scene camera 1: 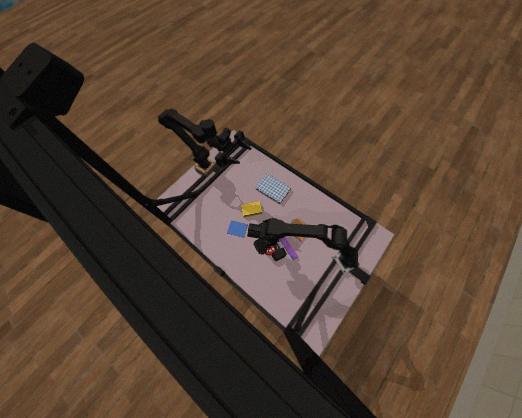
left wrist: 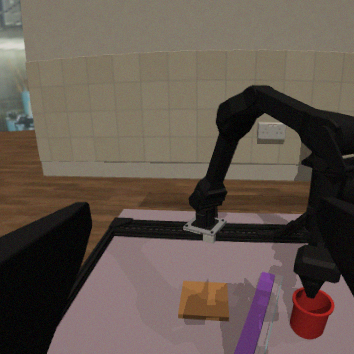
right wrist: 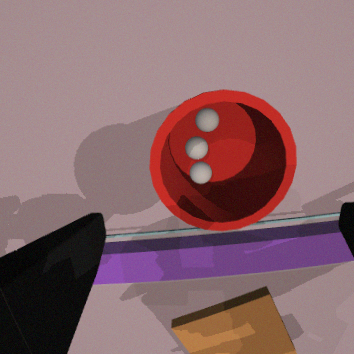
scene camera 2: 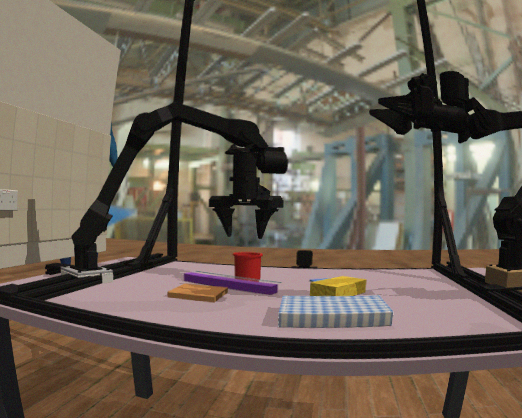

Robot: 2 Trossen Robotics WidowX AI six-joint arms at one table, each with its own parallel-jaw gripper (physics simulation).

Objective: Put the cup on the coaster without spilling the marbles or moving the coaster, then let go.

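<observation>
The red cup stands upright on the table, with several pale marbles inside. A flat orange-brown wooden square and a thin blue square lie flat; I cannot tell for certain which is the coaster. My right gripper is open, pointing down above the cup, its fingers apart on either side of the cup in the right wrist view. My left gripper is open and empty, high at the table's side.
A purple bar with a thin clear pane beside it lies between the cup and the wooden square. A yellow sponge and a blue-checked block also lie on the table.
</observation>
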